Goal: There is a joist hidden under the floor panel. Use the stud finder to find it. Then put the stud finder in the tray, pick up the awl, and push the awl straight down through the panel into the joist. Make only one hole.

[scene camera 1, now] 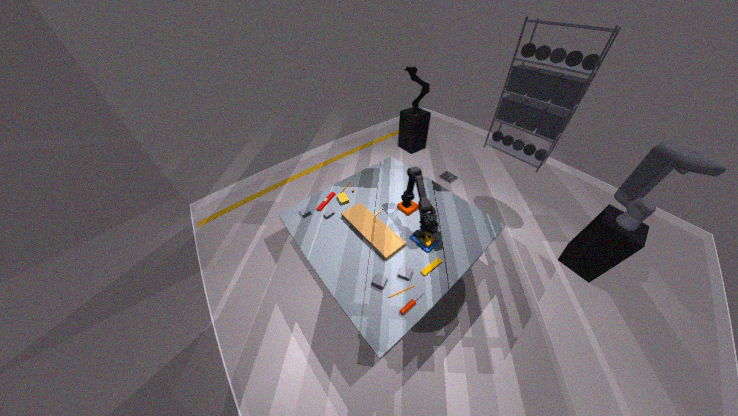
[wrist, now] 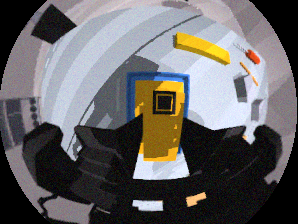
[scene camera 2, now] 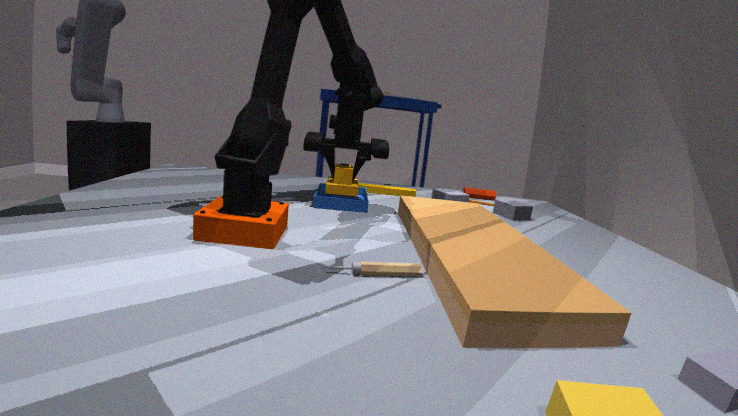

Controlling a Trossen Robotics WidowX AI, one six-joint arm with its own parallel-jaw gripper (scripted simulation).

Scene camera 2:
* my gripper: 343,179
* yellow stud finder: 342,184
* awl: 363,268
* blue tray: 320,200
